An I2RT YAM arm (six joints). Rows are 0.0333 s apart.
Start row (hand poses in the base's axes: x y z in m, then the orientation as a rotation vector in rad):
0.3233, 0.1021, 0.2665, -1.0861, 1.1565, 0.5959
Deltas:
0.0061, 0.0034, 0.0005, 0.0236, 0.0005, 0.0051
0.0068, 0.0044, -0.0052, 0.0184, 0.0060, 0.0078
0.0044, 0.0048, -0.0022, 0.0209, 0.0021, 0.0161
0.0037, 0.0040, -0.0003, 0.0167, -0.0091, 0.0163
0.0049, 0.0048, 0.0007, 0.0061, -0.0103, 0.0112
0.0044, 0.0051, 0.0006, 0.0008, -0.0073, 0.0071
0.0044, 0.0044, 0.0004, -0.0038, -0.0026, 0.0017
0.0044, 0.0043, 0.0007, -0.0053, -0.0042, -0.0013
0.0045, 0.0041, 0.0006, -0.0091, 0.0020, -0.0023
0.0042, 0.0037, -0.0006, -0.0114, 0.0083, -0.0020
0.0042, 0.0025, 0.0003, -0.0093, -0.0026, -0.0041
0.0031, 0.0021, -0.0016, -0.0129, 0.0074, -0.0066
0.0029, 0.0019, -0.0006, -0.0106, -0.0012, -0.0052
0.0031, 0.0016, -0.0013, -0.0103, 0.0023, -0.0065
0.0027, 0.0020, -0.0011, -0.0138, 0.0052, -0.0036
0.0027, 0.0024, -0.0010, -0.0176, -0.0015, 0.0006
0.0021, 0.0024, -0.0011, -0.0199, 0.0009, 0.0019
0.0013, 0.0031, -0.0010, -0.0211, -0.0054, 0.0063
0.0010, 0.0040, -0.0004, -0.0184, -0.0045, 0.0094
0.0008, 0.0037, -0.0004, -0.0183, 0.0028, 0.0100
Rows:
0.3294, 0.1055, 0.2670, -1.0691, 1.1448, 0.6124
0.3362, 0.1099, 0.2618, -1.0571, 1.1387, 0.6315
0.3406, 0.1147, 0.2596, -1.0489, 1.1242, 0.6561
0.3443, 0.1187, 0.2593, -1.0468, 1.1016, 0.6720
0.3492, 0.1235, 0.2600, -1.0508, 1.0849, 0.6778
0.3536, 0.1286, 0.2606, -1.0561, 1.0750, 0.6796
0.3580, 0.1330, 0.2610, -1.0610, 1.0736, 0.6776
0.3624, 0.1373, 0.2617, -1.0658, 1.0729, 0.6715
0.3669, 0.1414, 0.2623, -1.0718, 1.0797, 0.6665
0.3711, 0.1451, 0.2617, -1.0785, 1.0927, 0.6644
0.3753, 0.1476, 0.2620, -1.0846, 1.0965, 0.6551
0.3784, 0.1497, 0.2604, -1.0900, 1.1116, 0.6481
0.3813, 0.1516, 0.2598, -1.0961, 1.1176, 0.6380
0.3844, 0.1532, 0.2585, -1.1004, 1.1271, 0.6292
0.3871, 0.1552, 0.2574, -1.1089, 1.1392, 0.6226
0.3898, 0.1576, 0.2564, -1.1246, 1.1450, 0.6131
0.3919, 0.1600, 0.2553, -1.1426, 1.1531, 0.6049
0.3932, 0.1631, 0.2543, -1.1656, 1.1541, 0.5954
0.3942, 0.1671, 0.2539, -1.1881, 1.1530, 0.5902
0.3950, 0.1708, 0.2535, -1.2096, 1.1576, 0.5902

